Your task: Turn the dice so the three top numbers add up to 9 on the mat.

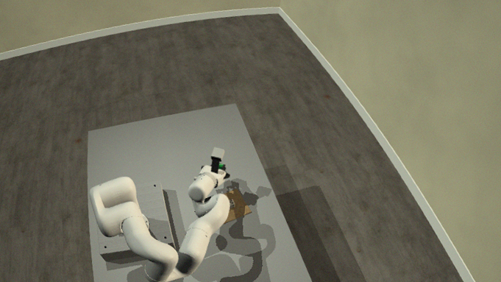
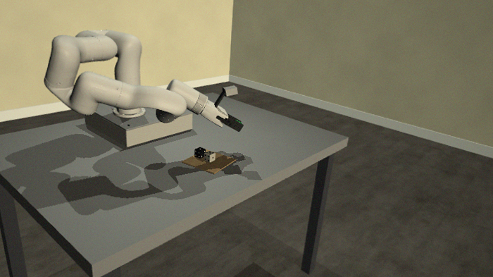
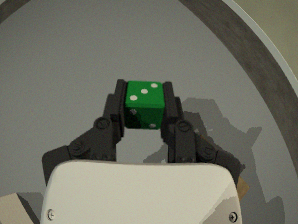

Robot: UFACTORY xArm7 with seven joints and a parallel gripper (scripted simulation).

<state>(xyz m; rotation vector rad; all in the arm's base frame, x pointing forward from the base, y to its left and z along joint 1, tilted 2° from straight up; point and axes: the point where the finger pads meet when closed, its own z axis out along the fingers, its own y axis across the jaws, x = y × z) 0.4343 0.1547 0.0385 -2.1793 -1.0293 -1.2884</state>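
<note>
Right now the white die is 140 mm to the right of my hand and 90 mm below it. Round my hand: black die: 50 mm behind, 140 mm to the right, 90 mm below; then green die: 10 mm below; then tan mat: 140 mm to the right, 100 mm below.
</note>
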